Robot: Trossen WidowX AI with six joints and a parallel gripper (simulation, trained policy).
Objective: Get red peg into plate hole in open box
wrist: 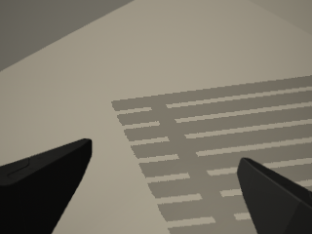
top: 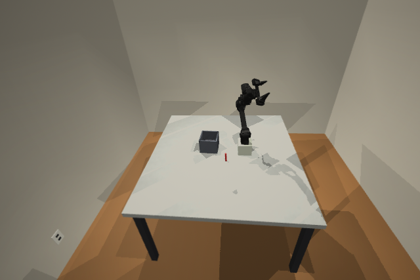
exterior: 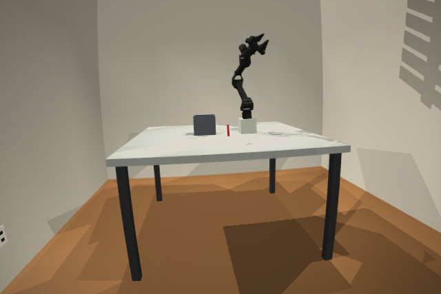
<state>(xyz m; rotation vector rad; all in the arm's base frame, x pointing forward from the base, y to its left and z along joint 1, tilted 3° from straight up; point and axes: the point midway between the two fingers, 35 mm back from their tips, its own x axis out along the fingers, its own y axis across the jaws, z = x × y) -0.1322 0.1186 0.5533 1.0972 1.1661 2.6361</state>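
The red peg lies 650 mm below my gripper tip and 280 mm ahead of it. The rest, counted from my gripper tip: pale grey plate (640 mm below, 460 mm ahead, 140 mm to the right).
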